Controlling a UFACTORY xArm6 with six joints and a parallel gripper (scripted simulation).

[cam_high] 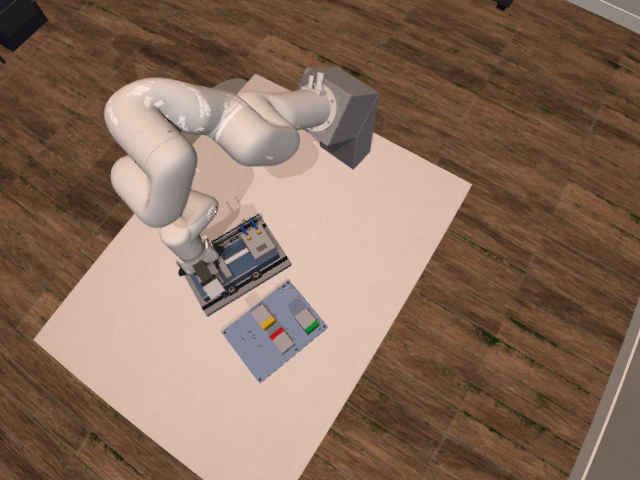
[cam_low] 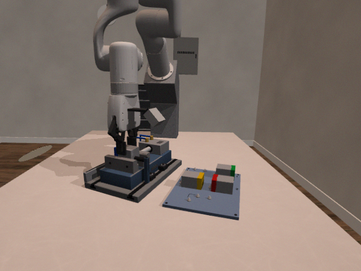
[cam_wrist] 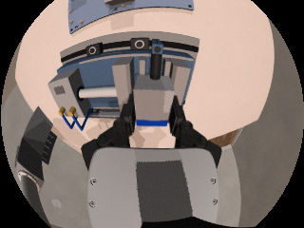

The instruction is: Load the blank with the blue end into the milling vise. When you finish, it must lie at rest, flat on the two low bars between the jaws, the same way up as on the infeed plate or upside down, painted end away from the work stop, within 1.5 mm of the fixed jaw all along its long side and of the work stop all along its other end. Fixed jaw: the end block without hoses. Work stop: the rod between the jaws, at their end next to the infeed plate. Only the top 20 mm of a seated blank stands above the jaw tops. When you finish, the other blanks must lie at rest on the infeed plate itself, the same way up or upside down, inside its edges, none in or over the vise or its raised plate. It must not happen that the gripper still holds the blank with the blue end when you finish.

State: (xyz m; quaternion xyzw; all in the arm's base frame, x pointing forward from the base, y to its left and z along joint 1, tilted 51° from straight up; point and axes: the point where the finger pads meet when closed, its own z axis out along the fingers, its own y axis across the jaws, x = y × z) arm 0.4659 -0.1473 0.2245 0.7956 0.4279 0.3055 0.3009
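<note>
My hand is 2 cm above the blue-ended blank. Round my hand: fixed jaw: 5 cm below, 2 cm to the right, 2 cm ahead; work stop post: 6 cm below, 5 cm to the left, 5 cm ahead; vise: 8 cm below, 5 cm to the left, 5 cm behind.
</note>
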